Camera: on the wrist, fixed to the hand. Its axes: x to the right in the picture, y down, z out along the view.
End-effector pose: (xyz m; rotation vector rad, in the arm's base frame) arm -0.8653 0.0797 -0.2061 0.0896 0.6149 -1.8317
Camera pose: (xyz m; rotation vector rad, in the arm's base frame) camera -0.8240 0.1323 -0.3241 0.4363 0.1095 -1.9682
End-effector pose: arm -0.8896 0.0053 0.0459 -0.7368 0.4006 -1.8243
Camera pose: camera -0.9115 -0.0119 -0.0868 -0.3713 -0.1004 -1.8287
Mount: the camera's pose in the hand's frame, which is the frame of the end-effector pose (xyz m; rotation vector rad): -0.0180 0.0689 -0.1154 0.5338 -0.0042 -0.0149
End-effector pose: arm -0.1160 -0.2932 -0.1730 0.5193 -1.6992 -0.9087
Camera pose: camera 0.0056 -0.2738 -0.1161 0.8817 -1.9451 -0.4547
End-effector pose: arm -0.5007 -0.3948 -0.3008 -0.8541 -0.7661 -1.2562
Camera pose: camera -0.4323 -0.4802 -0.3809 -0.4154 -1.0501 -0.9910
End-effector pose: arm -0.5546 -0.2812 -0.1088 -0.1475 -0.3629 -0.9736
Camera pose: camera -0.4796 -0.2614 -0.2200 0.3384 -0.6151 -0.8613
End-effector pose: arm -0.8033 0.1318 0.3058 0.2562 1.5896 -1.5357
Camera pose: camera -0.7965 0.2560 0.2518 0.5329 1.1520 -1.9500
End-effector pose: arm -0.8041 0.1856 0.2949 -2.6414 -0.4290 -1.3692
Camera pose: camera -0.8822 0.0881 0.3476 -2.2047 -0.7027 -1.0641
